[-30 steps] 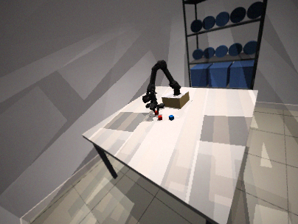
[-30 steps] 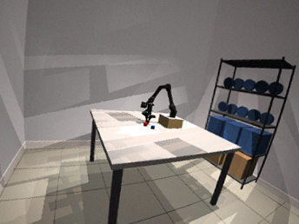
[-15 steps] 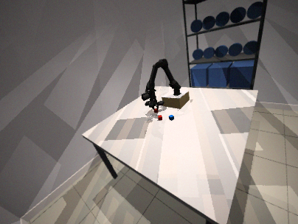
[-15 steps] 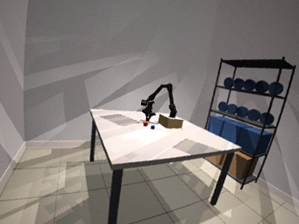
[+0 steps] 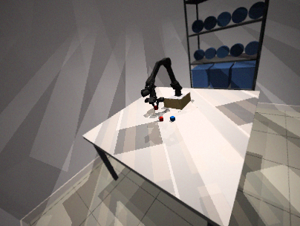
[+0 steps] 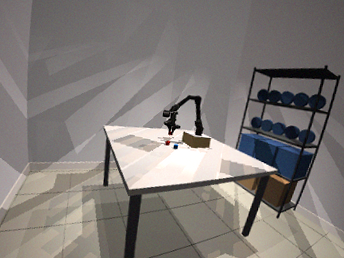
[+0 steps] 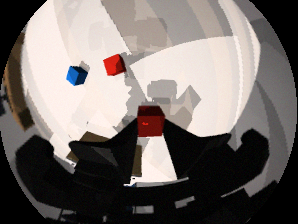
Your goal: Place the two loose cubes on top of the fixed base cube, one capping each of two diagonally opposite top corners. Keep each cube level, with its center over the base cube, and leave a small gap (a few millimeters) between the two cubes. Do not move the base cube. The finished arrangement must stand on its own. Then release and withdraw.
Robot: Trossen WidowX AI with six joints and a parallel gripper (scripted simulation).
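Now: gripper tip 19 cm to the right of the blue cube, 7 cm above it and 1 cm past it.
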